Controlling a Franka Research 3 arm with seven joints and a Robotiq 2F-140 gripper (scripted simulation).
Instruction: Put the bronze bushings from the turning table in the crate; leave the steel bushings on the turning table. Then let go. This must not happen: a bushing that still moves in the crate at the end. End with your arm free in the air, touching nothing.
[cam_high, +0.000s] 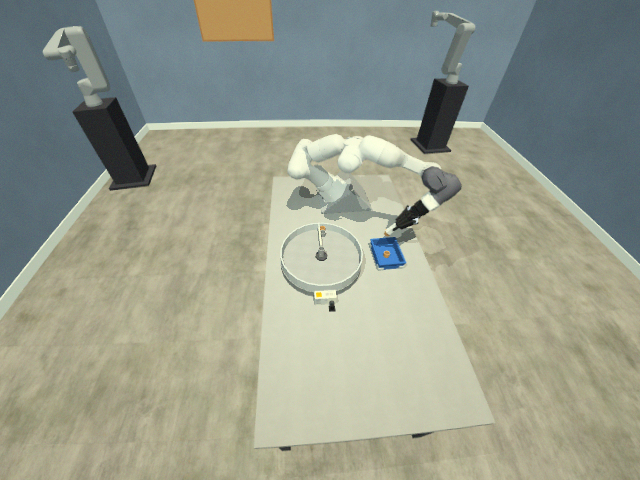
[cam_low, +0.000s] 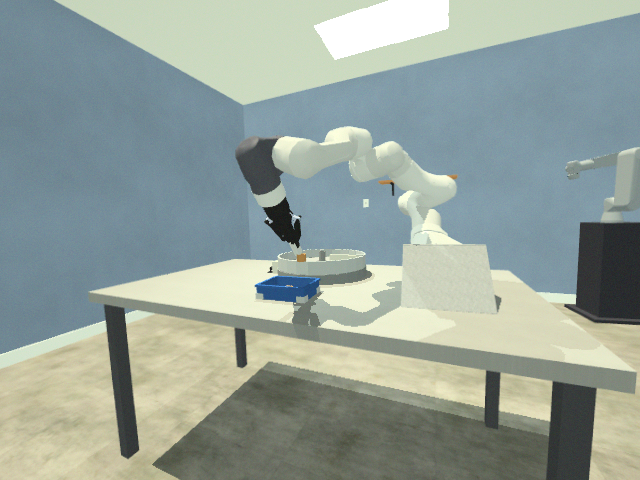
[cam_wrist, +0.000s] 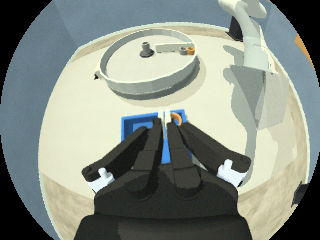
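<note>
The crate is 15 cm below my hand, 4 cm ahead of it and 1 cm to the right of it. Round my hand: turning table: 38 cm to the right, 12 cm below, 1 cm ahead.
</note>
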